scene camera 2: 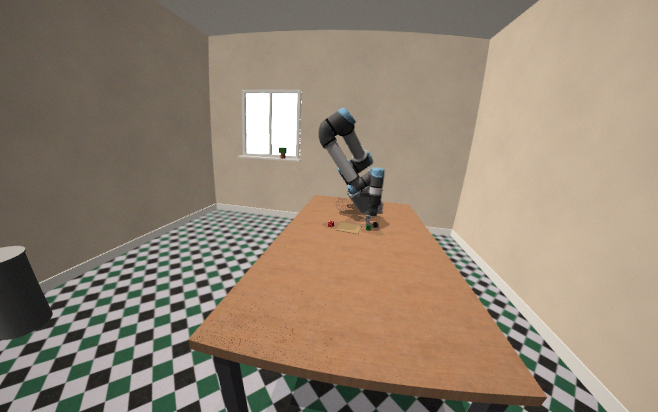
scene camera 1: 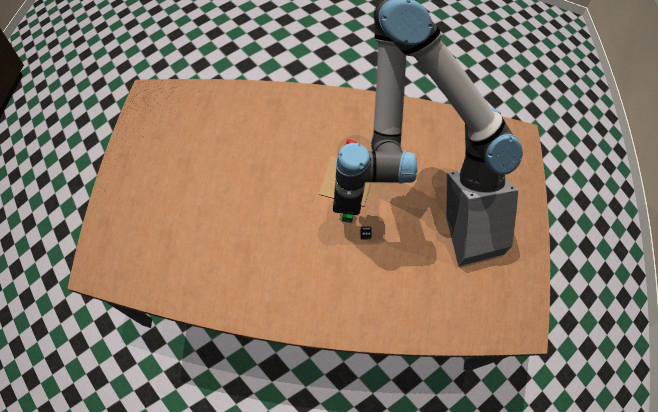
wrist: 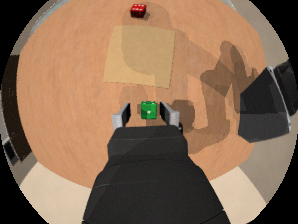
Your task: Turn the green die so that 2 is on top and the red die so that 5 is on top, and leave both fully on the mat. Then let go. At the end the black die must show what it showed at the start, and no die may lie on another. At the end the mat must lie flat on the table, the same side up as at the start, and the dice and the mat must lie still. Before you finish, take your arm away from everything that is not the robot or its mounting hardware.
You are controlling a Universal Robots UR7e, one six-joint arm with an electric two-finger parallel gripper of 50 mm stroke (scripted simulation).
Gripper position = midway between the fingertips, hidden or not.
In view: the gripper [wrist: 145,108] and a tan mat [wrist: 143,55].
